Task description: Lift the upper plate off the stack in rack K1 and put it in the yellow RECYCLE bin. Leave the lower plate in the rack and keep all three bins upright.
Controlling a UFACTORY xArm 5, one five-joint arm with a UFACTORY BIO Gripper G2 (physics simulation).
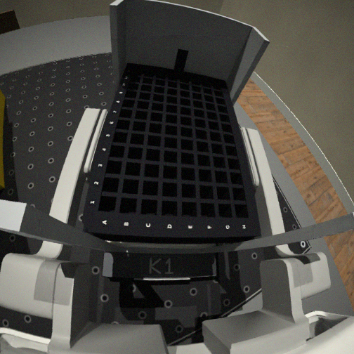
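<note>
My gripper (174,148) is shut on the upper plate (172,150), a black plate with a grid of square wells, rows of numbers and letters A to H. One pale finger presses on each long side, and the plate looks level. Rack K1 (150,42) shows its grey back wall beyond the plate's far edge and its dark K1 label lower down, past the plate's near edge. The plate is held above the rack's base. The lower plate cannot be made out beneath it. Part of a yellow bin (1,145) shows at the left edge; its label does not show.
A dark perforated deck (37,92) lies under the rack and to its left. Its grey border curves round behind. Wooden floor (295,155) shows beyond the right edge. A brown object (8,21) is partly visible at the top left.
</note>
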